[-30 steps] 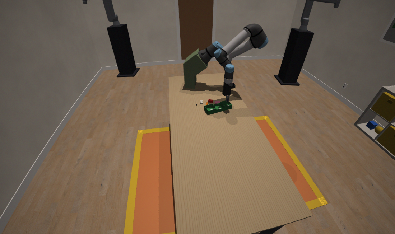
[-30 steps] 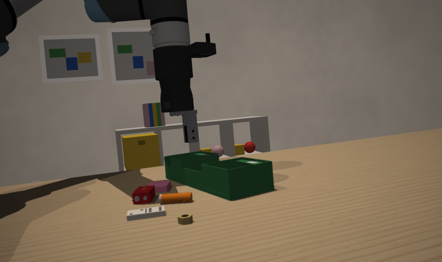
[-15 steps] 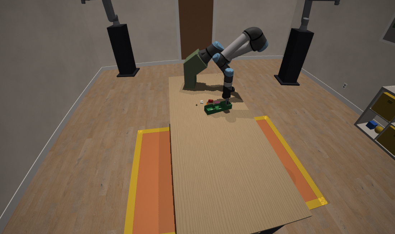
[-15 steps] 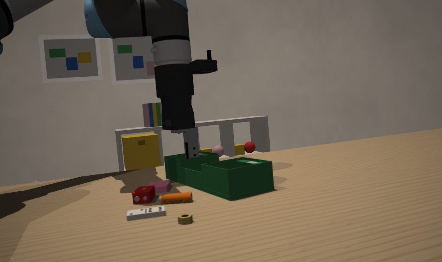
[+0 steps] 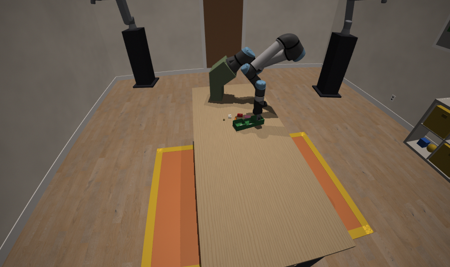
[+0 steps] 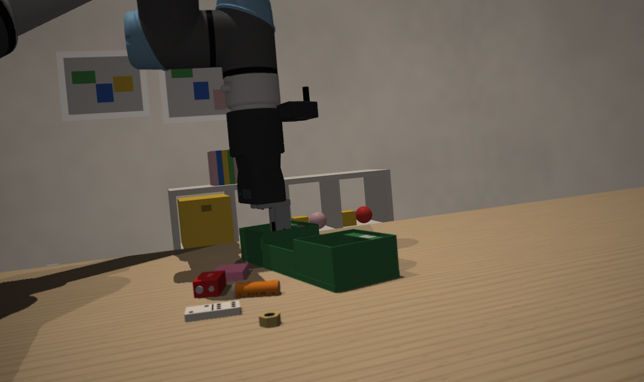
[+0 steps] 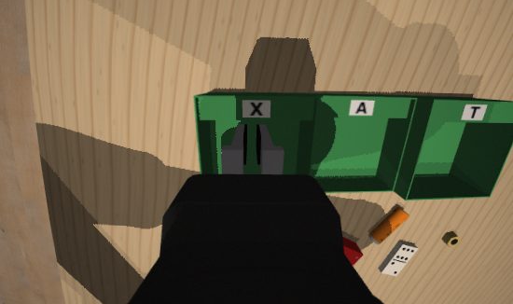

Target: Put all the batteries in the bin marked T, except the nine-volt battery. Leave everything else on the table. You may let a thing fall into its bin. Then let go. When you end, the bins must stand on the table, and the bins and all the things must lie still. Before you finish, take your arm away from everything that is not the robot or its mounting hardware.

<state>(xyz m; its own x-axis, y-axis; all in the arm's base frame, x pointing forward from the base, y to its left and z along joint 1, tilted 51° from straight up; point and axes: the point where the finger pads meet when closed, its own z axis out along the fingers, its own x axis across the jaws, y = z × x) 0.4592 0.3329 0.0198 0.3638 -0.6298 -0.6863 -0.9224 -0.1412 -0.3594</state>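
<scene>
My hand is 190 mm to the left of the orange cylindrical battery, 40 mm past it and 30 mm above it. The rest, counted from my hand: joined green bins 80 mm to the right, 30 mm ahead, 10 mm below; then pink block 80 mm to the right, 70 mm behind, 30 mm below; then red nine-volt battery 160 mm to the right, 90 mm behind, 30 mm below.
</scene>
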